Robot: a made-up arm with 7 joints. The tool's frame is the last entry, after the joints.
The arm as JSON. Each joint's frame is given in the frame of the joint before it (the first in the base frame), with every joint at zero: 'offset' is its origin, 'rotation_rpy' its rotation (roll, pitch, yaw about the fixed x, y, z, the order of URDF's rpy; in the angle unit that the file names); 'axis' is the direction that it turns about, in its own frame. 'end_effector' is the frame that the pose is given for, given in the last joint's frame.
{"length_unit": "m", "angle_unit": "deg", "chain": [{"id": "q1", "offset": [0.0, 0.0, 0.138], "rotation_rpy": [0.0, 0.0, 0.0], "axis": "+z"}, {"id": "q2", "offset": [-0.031, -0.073, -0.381], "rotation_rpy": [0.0, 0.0, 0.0], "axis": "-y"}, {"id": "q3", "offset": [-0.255, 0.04, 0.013], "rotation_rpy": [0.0, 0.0, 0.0], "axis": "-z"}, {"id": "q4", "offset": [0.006, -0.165, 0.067], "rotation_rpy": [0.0, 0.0, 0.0], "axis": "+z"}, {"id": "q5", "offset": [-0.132, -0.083, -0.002], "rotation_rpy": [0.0, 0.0, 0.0], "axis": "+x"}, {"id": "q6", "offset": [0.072, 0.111, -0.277], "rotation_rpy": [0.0, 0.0, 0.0], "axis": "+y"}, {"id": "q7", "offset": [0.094, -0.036, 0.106], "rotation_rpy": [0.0, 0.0, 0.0], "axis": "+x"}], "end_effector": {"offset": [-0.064, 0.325, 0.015], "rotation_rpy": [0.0, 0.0, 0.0]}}
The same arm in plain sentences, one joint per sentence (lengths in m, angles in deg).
The arm has seven revolute joints in a row. What follows holds with every joint at zero, and every direction is one of the base frame's. Joint 1 is mounted 0.1380 m along +z from the base frame's origin and turns about +z. Joint 2 is mounted 0.0310 m along -x and 0.0730 m along -y and 0.3810 m along -z from joint 1 and turns about -y. Joint 3 is mounted 0.2550 m along -x and 0.0400 m along +y and 0.0130 m along +z from joint 2 and turns about -z. Joint 4 is mounted 0.0060 m along +x and 0.1650 m along -y and 0.0670 m along +z from joint 3 and turns about +z. Joint 5 is mounted 0.1320 m along -x and 0.0830 m along -y and 0.0020 m along -z from joint 4 and turns about +x. Joint 6 is mounted 0.0720 m along +x and 0.1110 m along +y and 0.2770 m along -z from joint 5 and turns about +y. Joint 7 is mounted 0.0940 m along +x and 0.0360 m along -y and 0.1060 m along +z from joint 6 and turns about +x. The tool frame, which is the frame that the pose is given for, is mounted 0.0640 m along -x and 0.3250 m along +y and 0.0150 m along +z from joint 7; its axes are parallel to the base frame's.
